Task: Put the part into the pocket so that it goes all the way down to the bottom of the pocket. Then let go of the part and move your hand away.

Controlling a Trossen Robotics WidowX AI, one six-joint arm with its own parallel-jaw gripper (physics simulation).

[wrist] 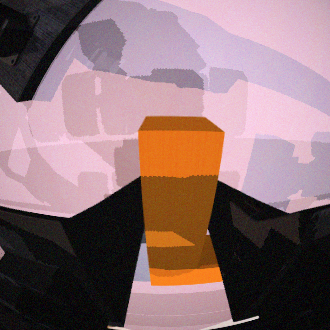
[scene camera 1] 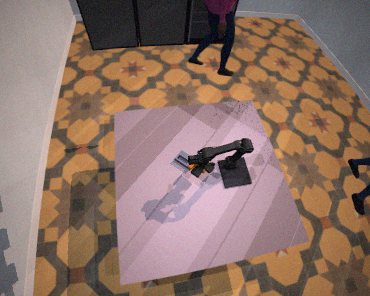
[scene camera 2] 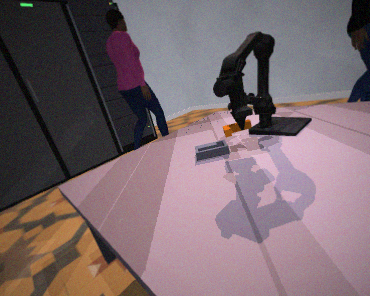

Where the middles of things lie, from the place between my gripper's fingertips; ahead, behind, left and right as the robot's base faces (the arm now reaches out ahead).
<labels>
Now: hand 2 cm short of the orange block (wrist: 179, 156), 2 cm to the left of it and 1 cm below it.
</labels>
